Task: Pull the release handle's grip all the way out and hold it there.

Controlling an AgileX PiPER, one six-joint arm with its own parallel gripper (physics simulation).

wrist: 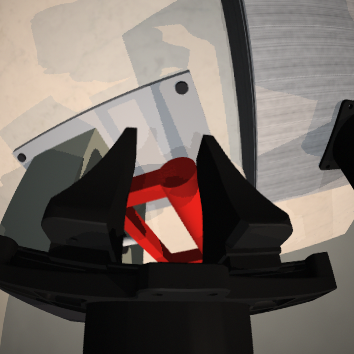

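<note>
The red release handle is a framed loop with a thick round grip bar along its right side. My gripper is open, its fingers partly closed around part of the handle. The right finger lies close along the outer side of the grip bar and overlaps its edge; whether they touch is unclear. The left finger covers the loop's left corner, and a gap shows between this finger and the grip bar. A bit of light rod shows at the left finger's inner edge; the rest of it is hidden.
A dark grey-green block stands at the left, partly behind the left finger. A pale mounting plate with dark bolt holes lies behind the handle. A brushed metal surface with a black edge is at the right, beside a black bracket.
</note>
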